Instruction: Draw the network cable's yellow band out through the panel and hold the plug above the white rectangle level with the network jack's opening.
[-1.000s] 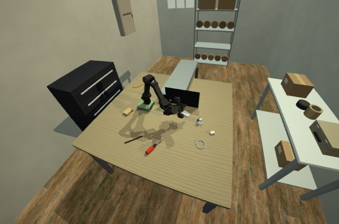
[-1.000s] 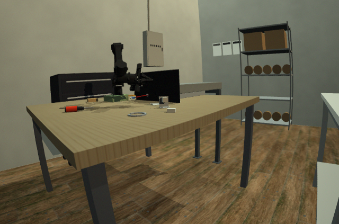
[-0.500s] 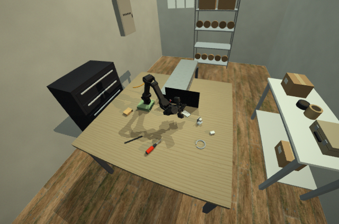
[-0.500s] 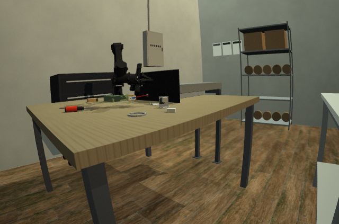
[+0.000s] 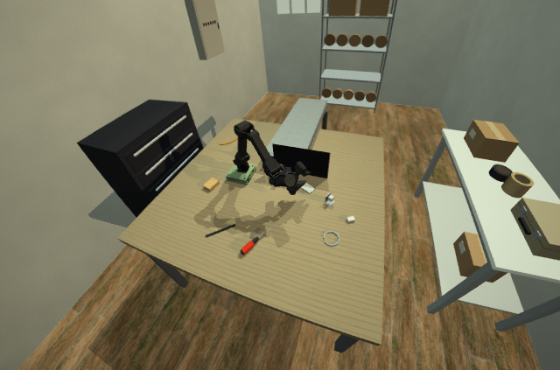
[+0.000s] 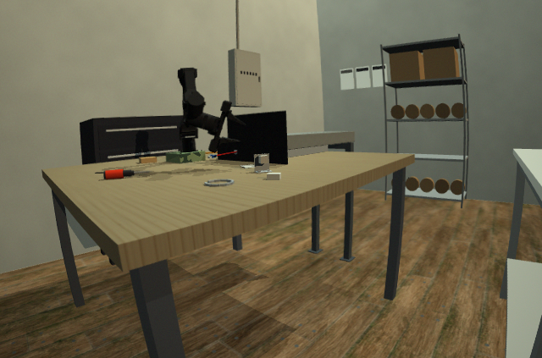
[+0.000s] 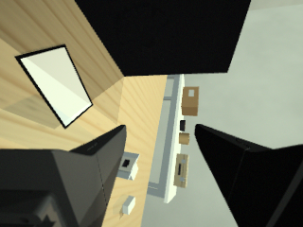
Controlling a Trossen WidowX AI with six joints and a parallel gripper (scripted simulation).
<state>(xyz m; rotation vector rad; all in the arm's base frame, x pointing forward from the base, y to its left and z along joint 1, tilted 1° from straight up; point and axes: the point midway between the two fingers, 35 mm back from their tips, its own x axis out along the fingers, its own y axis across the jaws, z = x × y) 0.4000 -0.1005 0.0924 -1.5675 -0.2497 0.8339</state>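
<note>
Now: the clear plug 170 mm behind my hand, 100 mm below it and 50 mm to the left of it. From my hand the other things lie so: small white block (260 mm ahead, 130 mm to the right, 130 mm below); then white rectangle (130 mm below, 60 mm to the left, 10 mm ahead); then red screwdriver (340 mm to the right, 180 mm behind, 120 mm below).
</note>
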